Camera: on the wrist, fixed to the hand. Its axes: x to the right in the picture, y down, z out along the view.
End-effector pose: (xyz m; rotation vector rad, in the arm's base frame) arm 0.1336 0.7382 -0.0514 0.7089 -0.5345 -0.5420
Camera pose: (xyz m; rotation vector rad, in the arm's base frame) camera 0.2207 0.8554 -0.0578 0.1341 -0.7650 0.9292
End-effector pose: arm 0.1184 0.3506 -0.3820 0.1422 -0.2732 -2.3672
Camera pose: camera 0.2090 0.2742 -0.4676 0.0321 -0.1524 -0.8229
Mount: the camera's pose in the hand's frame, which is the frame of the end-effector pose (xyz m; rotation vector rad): -0.0106 0.0941 -0.1114 -0.0424 0.1378 1.5457
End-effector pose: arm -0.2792 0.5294 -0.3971 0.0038 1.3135 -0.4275
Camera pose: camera -0.3564 0.6463 -0.4391 0.9572 1.0967 0.9285
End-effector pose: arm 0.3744 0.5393 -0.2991 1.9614 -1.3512 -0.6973
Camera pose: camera 0.3961 0.5483 -0.1548 0.4537 -2.1237 0.1793
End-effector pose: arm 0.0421 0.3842 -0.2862 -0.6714 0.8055 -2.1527
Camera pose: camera 0.0164 0.3790 -0.4300 0.1645 0.9461 -0.7517
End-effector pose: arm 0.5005 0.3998 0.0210 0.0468 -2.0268 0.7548
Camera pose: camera 0.5615 0.5320 0.0075 -1.6783 -1.6463 1.5123
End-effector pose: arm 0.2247 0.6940 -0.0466 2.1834 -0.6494 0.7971
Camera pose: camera 0.1186 0.7222 0.0499 1.2087 -2.2645 1.5532
